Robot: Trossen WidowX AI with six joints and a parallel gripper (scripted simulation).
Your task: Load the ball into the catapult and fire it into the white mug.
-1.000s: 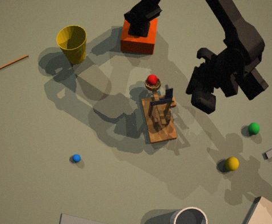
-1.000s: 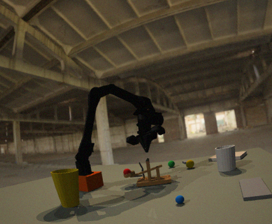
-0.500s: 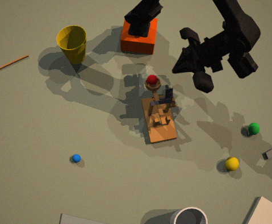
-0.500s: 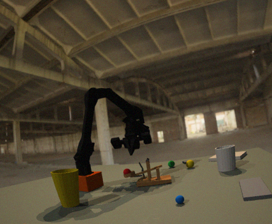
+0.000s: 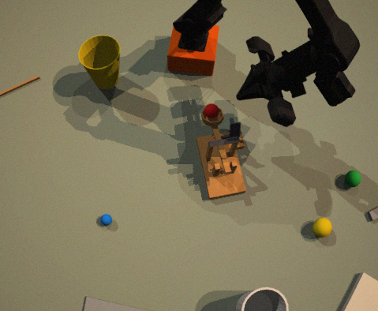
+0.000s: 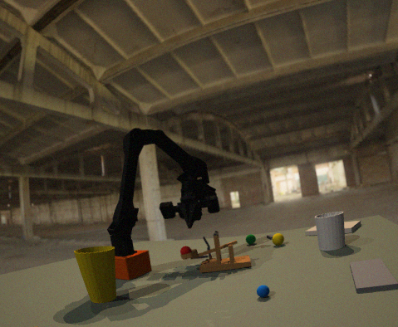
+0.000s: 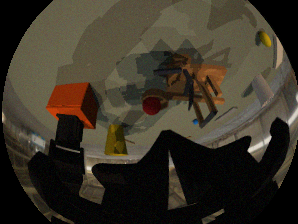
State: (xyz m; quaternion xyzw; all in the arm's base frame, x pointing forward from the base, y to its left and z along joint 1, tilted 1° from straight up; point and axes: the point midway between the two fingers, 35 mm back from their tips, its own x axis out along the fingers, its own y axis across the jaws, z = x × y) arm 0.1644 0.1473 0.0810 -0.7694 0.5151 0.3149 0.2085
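My gripper tip is now 1 cm short of the red ball, 5 cm to the left of it and 6 cm above it. Round my gripper tip: yellow ball (21 cm ahead, 24 cm to the left, 10 cm below); then wooden catapult (7 cm ahead, 1 cm to the right, 7 cm below); then yellow cup (6 cm behind, 32 cm to the right, 10 cm below).
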